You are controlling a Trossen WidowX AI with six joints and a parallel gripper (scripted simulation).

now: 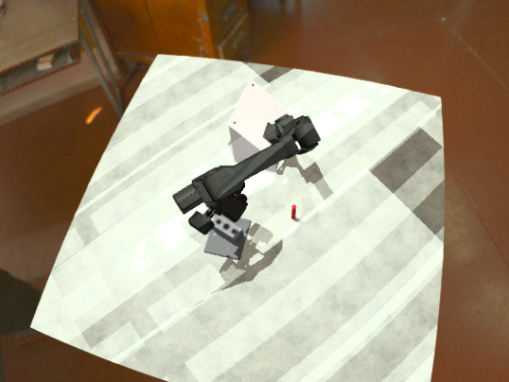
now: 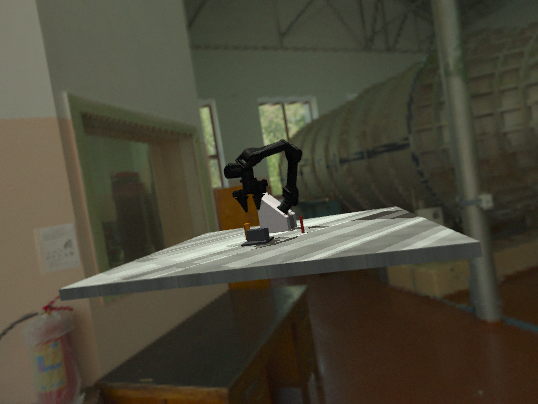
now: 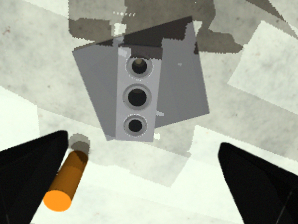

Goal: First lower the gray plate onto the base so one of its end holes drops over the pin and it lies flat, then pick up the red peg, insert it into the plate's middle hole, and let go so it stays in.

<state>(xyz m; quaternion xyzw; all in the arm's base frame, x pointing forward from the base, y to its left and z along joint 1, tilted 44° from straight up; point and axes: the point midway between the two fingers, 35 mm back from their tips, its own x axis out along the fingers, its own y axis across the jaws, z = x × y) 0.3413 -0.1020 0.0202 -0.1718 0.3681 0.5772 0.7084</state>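
My gripper tip is now 110 mm past the red peg, 190 mm to the right of it and 100 mm above it. Also, from my gripper tip: orange cylinder: 110 mm behind, 80 mm to the right, 100 mm below; square base: 20 mm to the left, 130 mm below; gray plate: 100 mm below.
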